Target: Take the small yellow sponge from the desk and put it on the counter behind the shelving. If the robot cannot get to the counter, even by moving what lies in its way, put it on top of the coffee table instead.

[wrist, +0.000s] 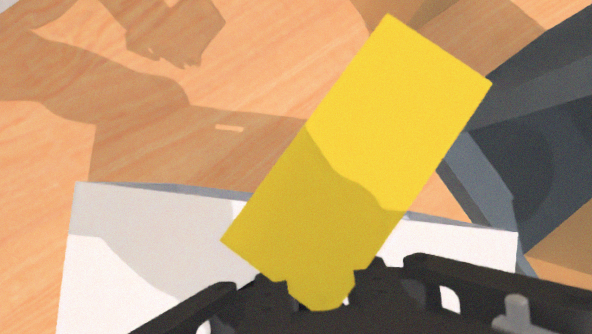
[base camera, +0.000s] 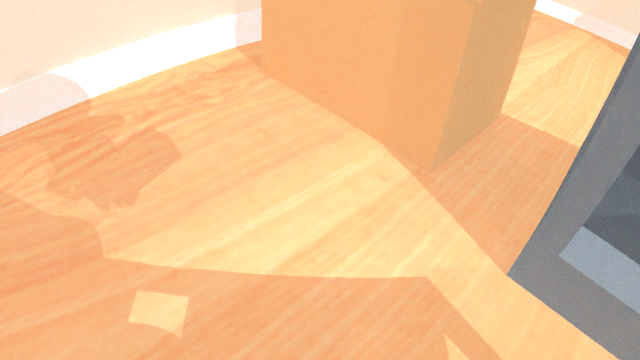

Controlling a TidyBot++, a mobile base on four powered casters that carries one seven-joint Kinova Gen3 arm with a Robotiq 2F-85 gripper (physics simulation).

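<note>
The yellow sponge shows large in the wrist view, set at a slant, with its lower end between the fingers. My gripper is shut on the sponge and holds it above the white top of the robot's base. The gripper does not show in the base camera view. I cannot make out the desk, the counter, the shelving or the coffee table for certain in these views.
A tan box-shaped piece of furniture stands on the wooden floor near the wall's white baseboard. A dark grey framed object stands close on the right. Shadows lie across the floor.
</note>
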